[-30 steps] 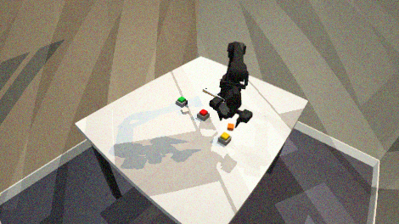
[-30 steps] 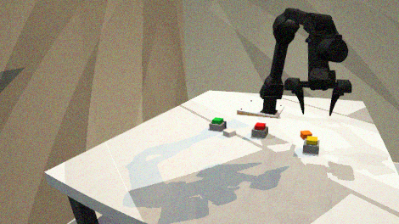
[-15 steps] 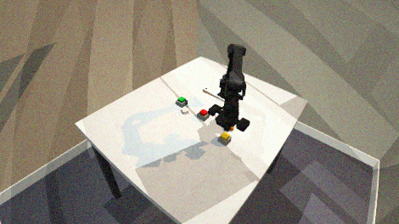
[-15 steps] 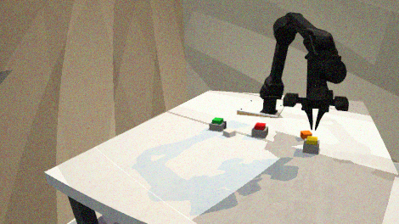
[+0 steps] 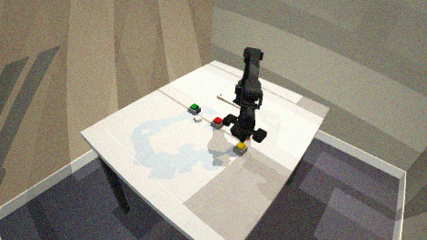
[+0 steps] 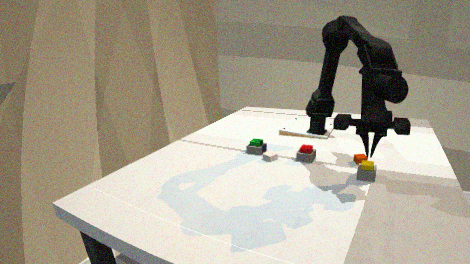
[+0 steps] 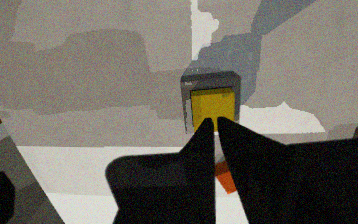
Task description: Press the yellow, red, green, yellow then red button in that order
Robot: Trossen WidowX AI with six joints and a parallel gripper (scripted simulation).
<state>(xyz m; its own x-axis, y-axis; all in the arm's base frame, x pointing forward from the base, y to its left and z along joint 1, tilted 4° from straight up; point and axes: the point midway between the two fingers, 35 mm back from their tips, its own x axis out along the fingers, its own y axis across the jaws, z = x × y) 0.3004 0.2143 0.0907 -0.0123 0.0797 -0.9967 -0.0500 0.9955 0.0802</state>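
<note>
My gripper tip is now 20 mm above the yellow button. The rest, counted from my gripper tip: small grey block: 20 mm behind, 280 mm to the right, 40 mm below; then small orange block: 90 mm behind, 30 mm to the right, 40 mm below; then red button: 60 mm behind, 190 mm to the right, 20 mm below.
</note>
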